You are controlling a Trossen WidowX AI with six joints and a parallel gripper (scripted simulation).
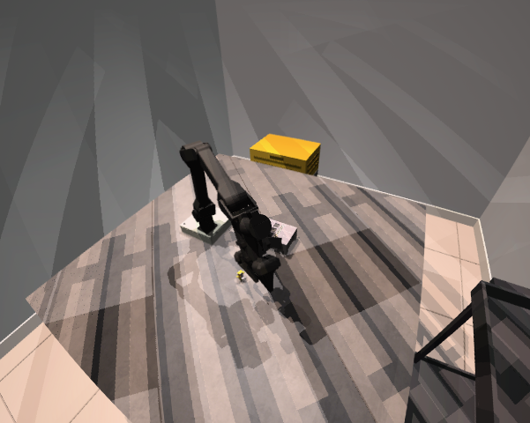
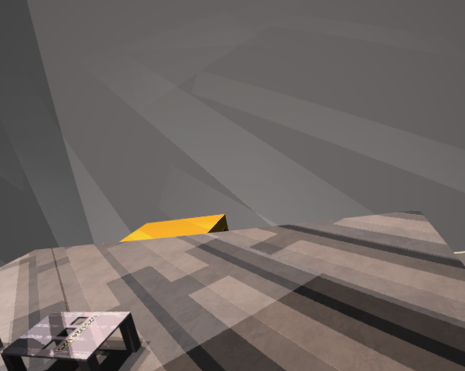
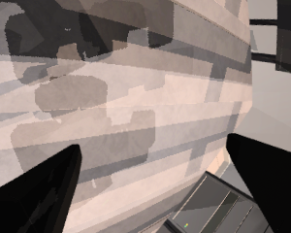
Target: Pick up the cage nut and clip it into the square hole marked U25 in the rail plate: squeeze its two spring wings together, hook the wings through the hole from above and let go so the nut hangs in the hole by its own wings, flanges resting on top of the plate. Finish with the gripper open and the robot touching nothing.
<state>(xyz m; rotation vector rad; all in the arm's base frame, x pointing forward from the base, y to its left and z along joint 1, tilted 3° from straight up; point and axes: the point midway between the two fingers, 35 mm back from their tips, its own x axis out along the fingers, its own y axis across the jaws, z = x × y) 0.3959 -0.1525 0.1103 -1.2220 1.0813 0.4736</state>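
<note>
Right now the cage nut is 150 mm behind my gripper tip, 60 mm to the left of it and 130 mm below it.
</note>
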